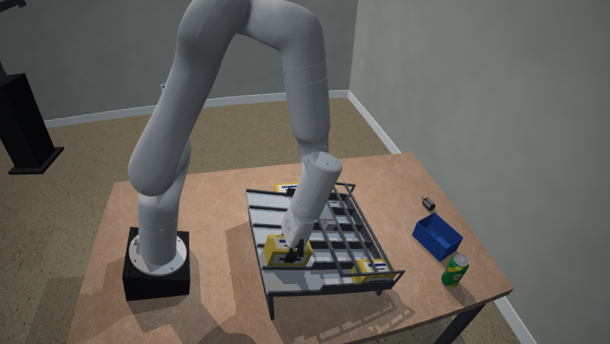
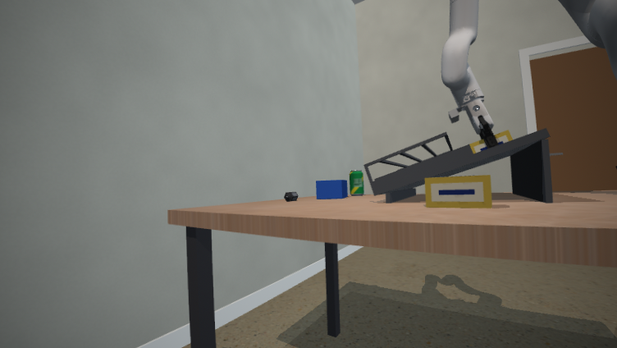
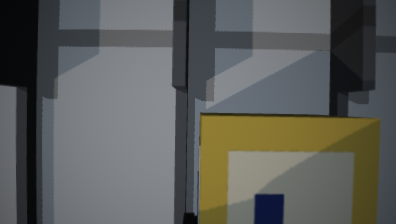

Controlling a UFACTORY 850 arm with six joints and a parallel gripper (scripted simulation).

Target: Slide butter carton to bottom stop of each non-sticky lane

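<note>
Now: the dark divider 50 mm to the right of my hand and 40 mm below it. Round my hand: small black object 610 mm ahead, 340 mm to the left, 150 mm below.
</note>
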